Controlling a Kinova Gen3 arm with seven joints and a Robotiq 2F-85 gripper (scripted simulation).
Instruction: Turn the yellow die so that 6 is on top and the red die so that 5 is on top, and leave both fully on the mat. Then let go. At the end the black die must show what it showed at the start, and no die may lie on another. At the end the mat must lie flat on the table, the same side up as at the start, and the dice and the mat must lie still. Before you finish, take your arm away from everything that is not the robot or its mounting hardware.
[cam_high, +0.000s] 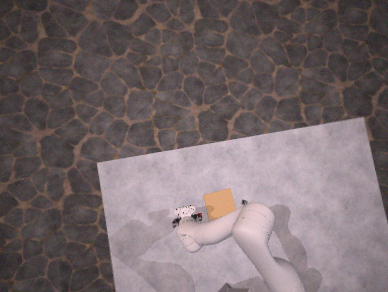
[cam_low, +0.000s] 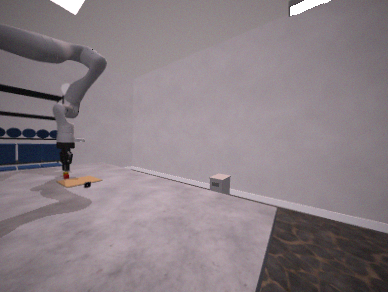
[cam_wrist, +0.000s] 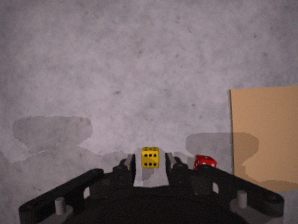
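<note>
The yellow die lies 4 cm below my hand. The rest, counted from my hand: tan mat 18 cm to the right, 4 cm below; red die 6 cm to the right, 4 cm below, 2 cm behind; black die 29 cm to the right, 4 cm below, 1 cm behind.
</note>
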